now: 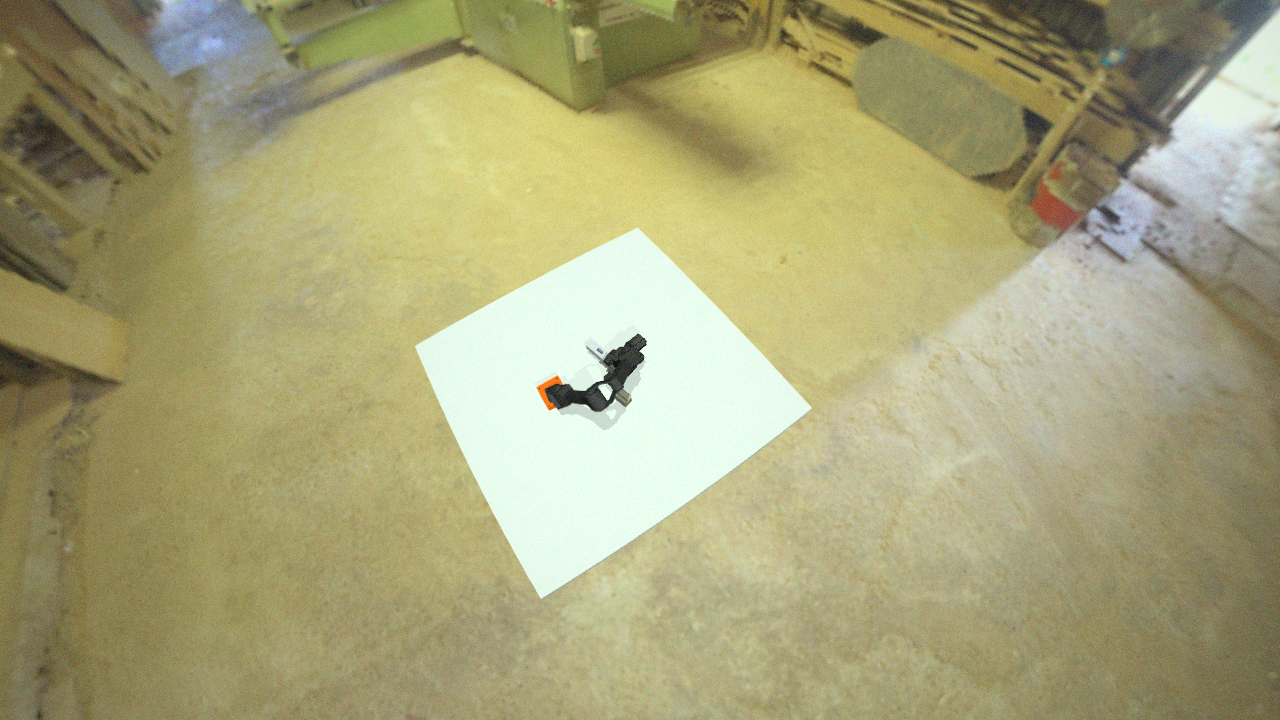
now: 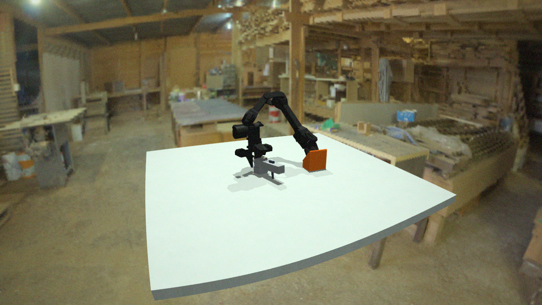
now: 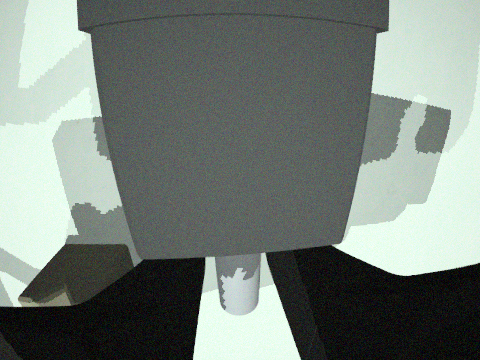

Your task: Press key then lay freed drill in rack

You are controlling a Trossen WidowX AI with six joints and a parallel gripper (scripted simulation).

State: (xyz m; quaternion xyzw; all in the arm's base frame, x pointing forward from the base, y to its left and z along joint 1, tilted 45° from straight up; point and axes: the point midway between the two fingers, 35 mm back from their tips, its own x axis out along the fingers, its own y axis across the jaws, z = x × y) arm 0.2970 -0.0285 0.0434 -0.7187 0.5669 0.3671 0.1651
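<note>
Now: the drill 5 cm to the left of my gripper tip, 4 cm above it and 2 cm behind it. From my gripper tip the other things lie so: grey block (11 cm to the left, 4 cm behind, 3 cm above); then dark blue key (13 cm to the left, 5 cm behind, 4 cm above); then tan stepped rack (8 cm to the right, 5 cm behind).
</note>
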